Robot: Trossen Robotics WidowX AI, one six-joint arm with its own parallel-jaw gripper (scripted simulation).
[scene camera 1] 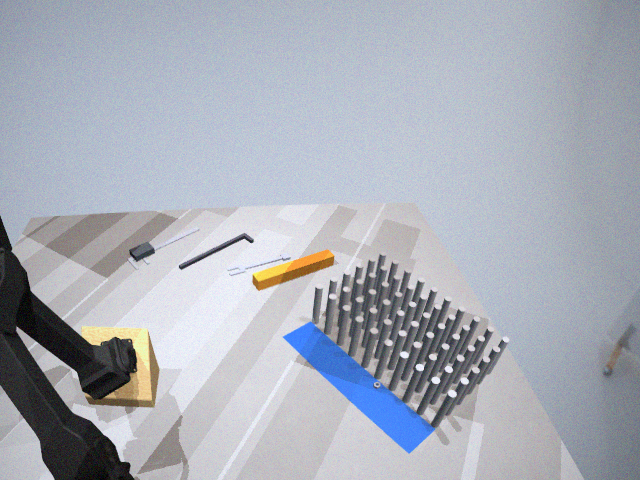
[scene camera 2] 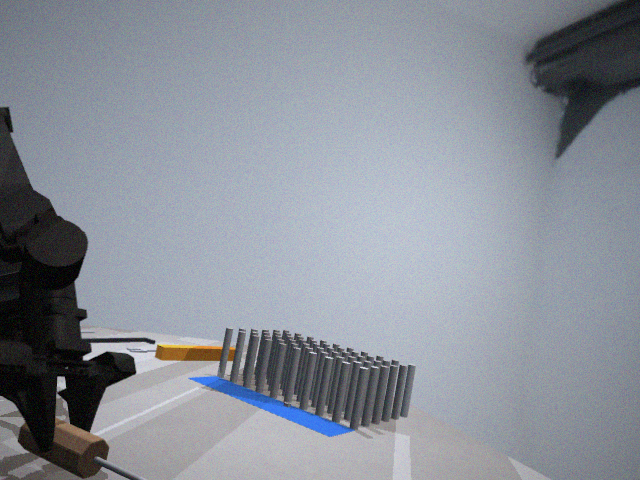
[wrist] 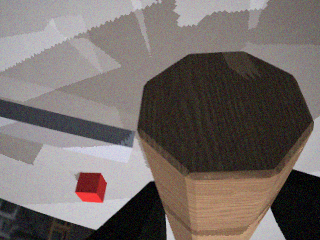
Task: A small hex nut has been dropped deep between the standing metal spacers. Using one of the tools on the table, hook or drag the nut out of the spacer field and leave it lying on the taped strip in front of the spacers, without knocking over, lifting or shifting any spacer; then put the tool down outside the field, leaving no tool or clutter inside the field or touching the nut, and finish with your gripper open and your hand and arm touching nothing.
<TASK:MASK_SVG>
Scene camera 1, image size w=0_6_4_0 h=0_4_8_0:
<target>orange bar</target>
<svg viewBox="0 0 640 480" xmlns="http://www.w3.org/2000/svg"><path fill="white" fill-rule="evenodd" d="M334 255L327 249L253 274L253 284L259 291L327 268L334 264Z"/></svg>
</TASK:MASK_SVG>
